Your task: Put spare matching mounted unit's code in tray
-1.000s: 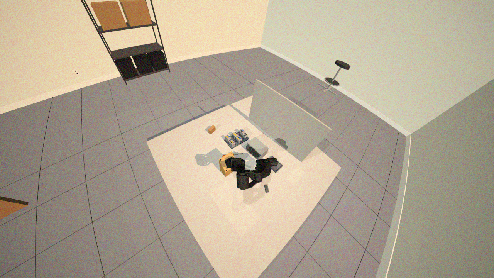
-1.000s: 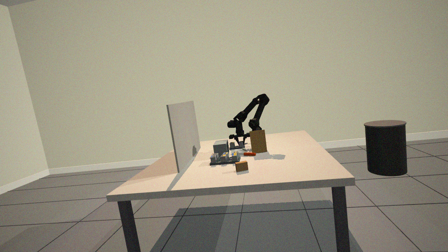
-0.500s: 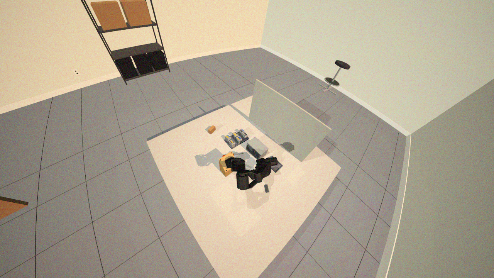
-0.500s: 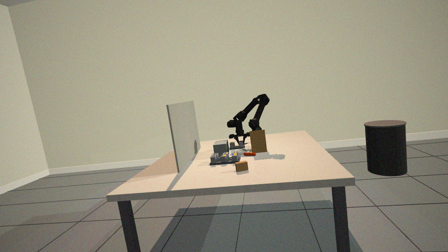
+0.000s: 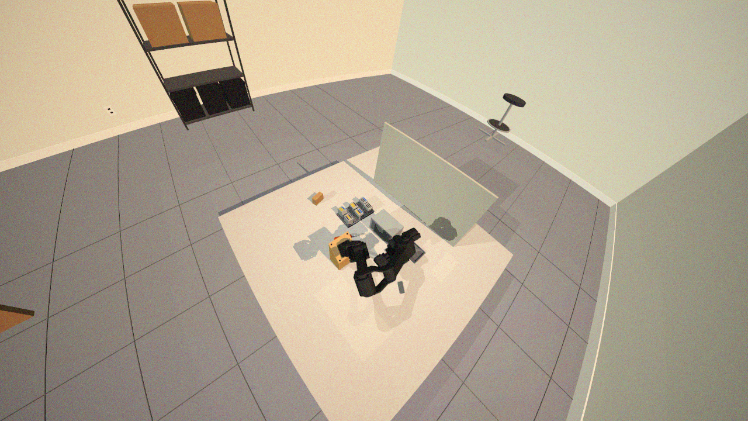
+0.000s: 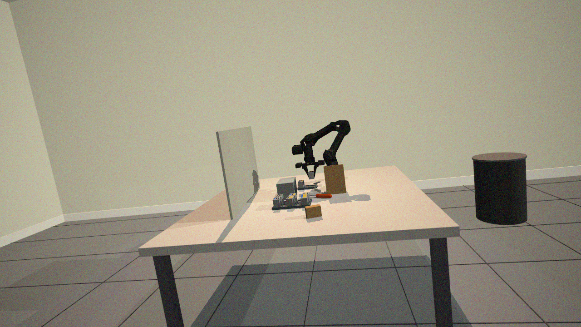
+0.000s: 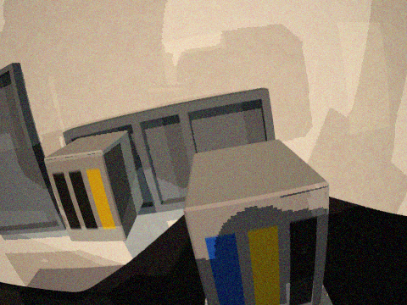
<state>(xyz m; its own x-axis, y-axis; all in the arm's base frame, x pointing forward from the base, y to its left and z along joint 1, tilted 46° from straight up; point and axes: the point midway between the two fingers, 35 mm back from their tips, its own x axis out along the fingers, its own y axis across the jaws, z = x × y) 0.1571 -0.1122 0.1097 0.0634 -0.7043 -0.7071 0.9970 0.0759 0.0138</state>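
My gripper tip is now 18 cm short of the grey tray, 7 cm above it and 2 cm to the left of it. Round my gripper tip: small orange box: 57 cm to the left, 8 cm behind, 5 cm below; then grey panel: 39 cm ahead, 19 cm to the left, 15 cm above; then grey spare block: 2 cm above.
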